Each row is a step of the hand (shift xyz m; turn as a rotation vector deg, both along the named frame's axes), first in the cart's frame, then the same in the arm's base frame.
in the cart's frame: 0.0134 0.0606 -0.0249 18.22 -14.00 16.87
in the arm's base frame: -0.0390 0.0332 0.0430 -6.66 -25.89 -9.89
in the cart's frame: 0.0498 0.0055 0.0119 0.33 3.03 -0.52
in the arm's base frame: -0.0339 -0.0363 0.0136 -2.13 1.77 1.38
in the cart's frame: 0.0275 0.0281 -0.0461 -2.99 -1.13 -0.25
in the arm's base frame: -0.0120 0.0064 0.0590 2.40 1.58 -1.42
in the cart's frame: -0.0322 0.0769 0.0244 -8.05 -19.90 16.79
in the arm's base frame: -0.0522 0.0677 -0.0154 10.49 -9.90 -23.12
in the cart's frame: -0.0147 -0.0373 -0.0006 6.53 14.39 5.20
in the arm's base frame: 0.0348 -0.0124 -0.0157 -16.19 3.12 2.20
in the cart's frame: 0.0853 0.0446 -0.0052 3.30 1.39 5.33
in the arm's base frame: -0.0717 -0.0348 0.0542 -5.16 -2.68 -2.72
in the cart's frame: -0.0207 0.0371 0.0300 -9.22 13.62 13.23
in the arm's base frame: -0.0314 0.0328 -0.0254 -11.78 12.82 -11.93
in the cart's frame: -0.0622 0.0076 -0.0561 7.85 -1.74 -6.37
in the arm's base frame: 0.0514 0.0628 0.0221 0.49 -5.69 8.52
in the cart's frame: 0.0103 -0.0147 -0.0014 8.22 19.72 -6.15
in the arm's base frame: 0.0064 -0.0167 0.0020 -15.51 7.51 14.05
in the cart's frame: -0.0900 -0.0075 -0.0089 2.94 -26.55 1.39
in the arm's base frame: 0.0536 0.0645 -0.0347 17.35 -19.21 -6.74
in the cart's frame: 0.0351 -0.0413 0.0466 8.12 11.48 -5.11
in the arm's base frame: -0.0090 -0.0618 -0.0348 -9.93 2.18 10.98
